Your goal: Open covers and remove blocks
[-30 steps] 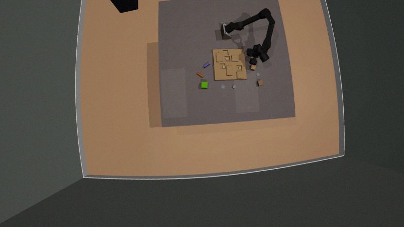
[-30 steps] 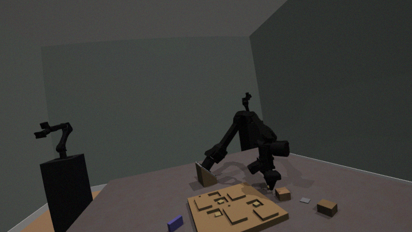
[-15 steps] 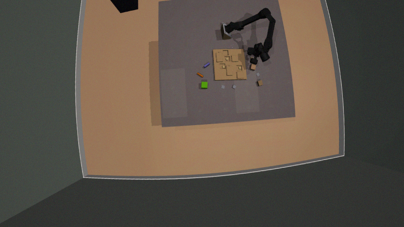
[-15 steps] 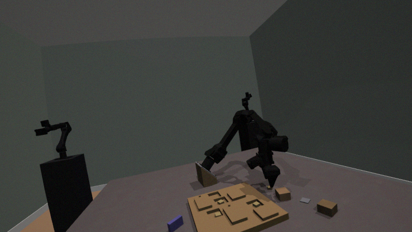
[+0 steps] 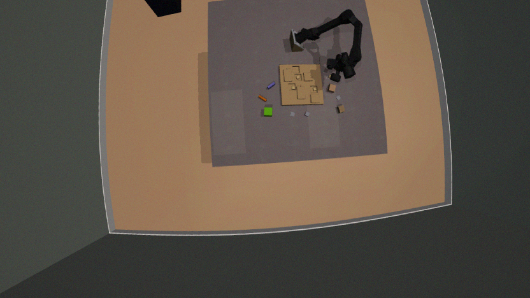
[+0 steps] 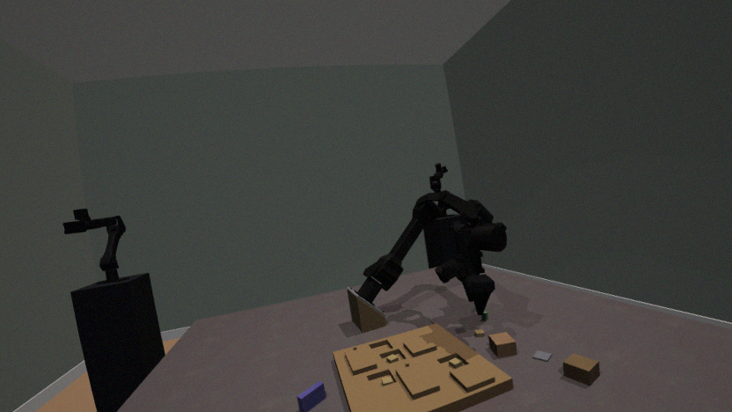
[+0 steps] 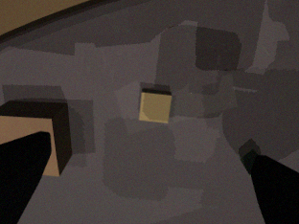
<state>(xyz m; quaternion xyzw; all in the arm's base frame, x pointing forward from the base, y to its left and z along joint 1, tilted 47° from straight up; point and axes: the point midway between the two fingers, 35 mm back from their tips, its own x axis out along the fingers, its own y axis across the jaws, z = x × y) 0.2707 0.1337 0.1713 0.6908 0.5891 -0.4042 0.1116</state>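
Now: the tiny green piece 60 mm behind my gripper tip, 70 mm to the left of it and 60 mm below it. Also, from my gripper tip: orange stick (120 mm ahead, 510 mm to the right, 60 mm below); then green cube (220 mm ahead, 480 mm to the right, 50 mm below); then purple piece (40 mm ahead, 440 mm to the right, 60 mm below).
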